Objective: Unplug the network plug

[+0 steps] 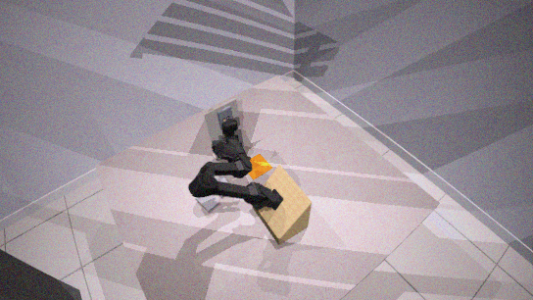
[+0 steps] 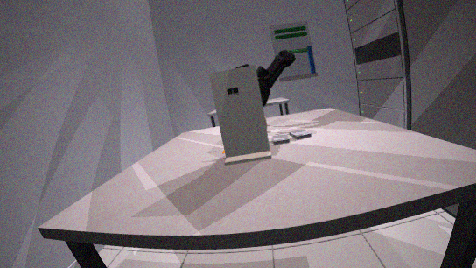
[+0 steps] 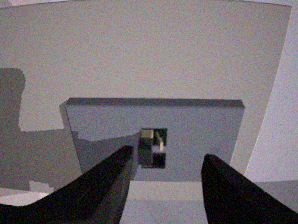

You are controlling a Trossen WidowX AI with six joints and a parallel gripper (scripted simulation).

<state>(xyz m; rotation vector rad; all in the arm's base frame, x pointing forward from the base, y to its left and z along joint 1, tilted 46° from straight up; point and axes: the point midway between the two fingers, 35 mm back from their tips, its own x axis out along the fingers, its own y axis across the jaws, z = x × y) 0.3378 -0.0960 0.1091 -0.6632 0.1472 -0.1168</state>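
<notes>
My gripper tip is 26 cm above the orange marked square, 10 cm past it and 9 cm to the left of it. Round my gripper tip: grey panel 11 cm below, 7 cm ahead, 3 cm to the right.
</notes>
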